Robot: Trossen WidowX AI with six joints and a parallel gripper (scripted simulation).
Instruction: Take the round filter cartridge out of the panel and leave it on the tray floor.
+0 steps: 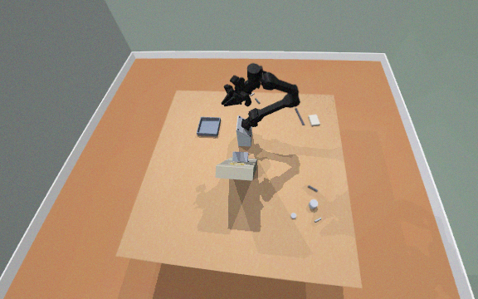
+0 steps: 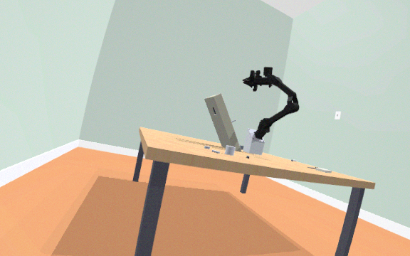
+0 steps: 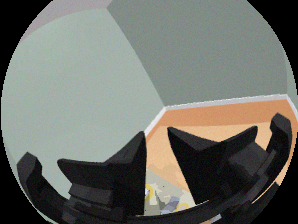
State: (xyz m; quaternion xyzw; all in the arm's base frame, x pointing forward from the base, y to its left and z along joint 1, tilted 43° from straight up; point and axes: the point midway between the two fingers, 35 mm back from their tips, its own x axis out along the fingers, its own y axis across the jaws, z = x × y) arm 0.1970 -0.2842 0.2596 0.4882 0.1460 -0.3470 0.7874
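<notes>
Right now my gripper tip is 180 mm short of the filter cartridge, 70 mm to the right of it and 270 mm above it. Also, from my gripper tip: blue-grey tray (250 mm behind, 230 mm to the right, 520 mm below); then white block (390 mm behind, 530 mm to the left, 530 mm below); then service panel (130 mm ahead, 70 mm to the left, 350 mm below).
</notes>
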